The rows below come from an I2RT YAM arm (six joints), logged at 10 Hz.
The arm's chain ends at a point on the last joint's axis. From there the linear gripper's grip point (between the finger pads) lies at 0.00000 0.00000 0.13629 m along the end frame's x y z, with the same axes.
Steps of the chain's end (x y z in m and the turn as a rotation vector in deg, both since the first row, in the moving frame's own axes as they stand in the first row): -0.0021, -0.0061, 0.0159, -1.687, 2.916, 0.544; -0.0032, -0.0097, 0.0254, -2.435, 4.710, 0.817; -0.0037, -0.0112, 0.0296, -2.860, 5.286, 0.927; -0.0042, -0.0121, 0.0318, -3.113, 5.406, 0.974; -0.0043, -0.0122, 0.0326, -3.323, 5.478, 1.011; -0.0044, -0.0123, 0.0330, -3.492, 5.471, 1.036; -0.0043, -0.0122, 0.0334, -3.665, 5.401, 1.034; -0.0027, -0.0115, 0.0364, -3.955, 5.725, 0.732; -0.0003, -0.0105, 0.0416, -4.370, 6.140, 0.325
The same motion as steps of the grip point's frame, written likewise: 0.0048, -0.0021, 0.0157, -1.687, 2.916, 0.544; 0.0079, -0.0038, 0.0248, -2.435, 4.710, 0.817; 0.0088, -0.0043, 0.0289, -2.860, 5.286, 0.927; 0.0086, -0.0046, 0.0310, -3.113, 5.406, 0.974; 0.0086, -0.0042, 0.0317, -3.323, 5.478, 1.011; 0.0085, -0.0039, 0.0321, -3.492, 5.471, 1.036; 0.0084, -0.0034, 0.0325, -3.665, 5.401, 1.034; 0.0108, -0.0020, 0.0354, -3.955, 5.725, 0.732; 0.0142, -0.0001, 0.0404, -4.370, 6.140, 0.325
